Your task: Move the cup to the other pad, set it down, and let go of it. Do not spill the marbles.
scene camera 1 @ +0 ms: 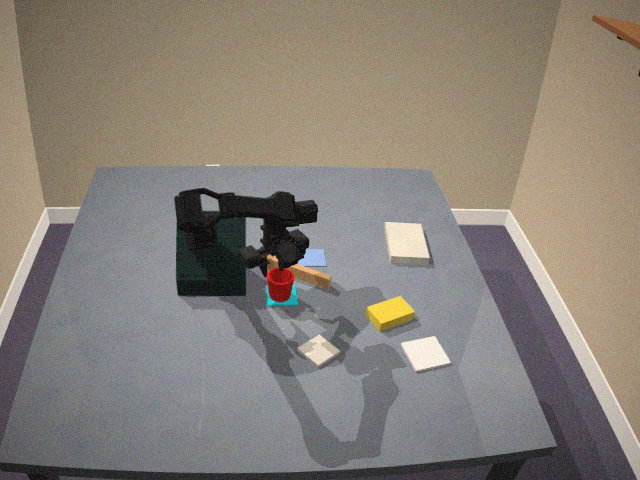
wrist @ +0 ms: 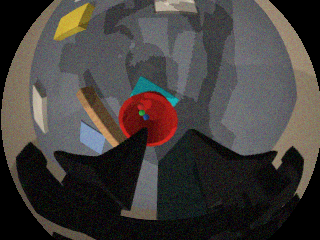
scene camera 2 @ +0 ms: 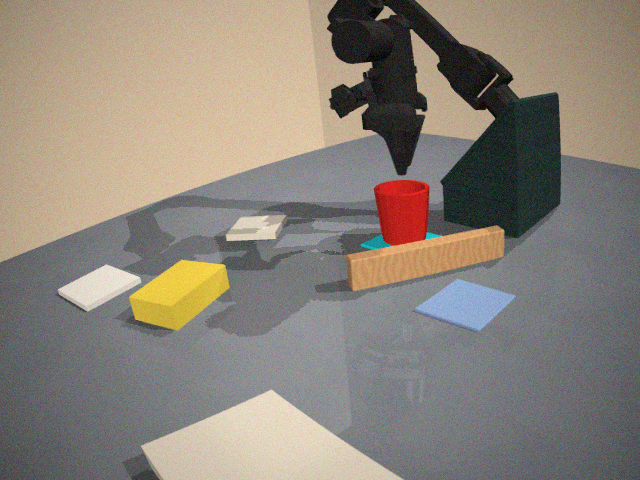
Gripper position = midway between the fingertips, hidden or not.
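A red cup appears at point(scene camera 2: 403, 207), at point(scene camera 1: 280, 284) and at point(wrist: 162, 123). The scene also has a yellow block point(scene camera 2: 171, 300), point(scene camera 1: 389, 313), point(wrist: 69, 25), and a cream slab point(scene camera 2: 267, 430), point(scene camera 1: 406, 244). With these are a white tile point(scene camera 2: 105, 283), a light blue pad point(scene camera 2: 471, 306) and a wooden bar point(scene camera 2: 382, 266). The robot's own part in the scene is the gripper point(scene camera 2: 404, 170).
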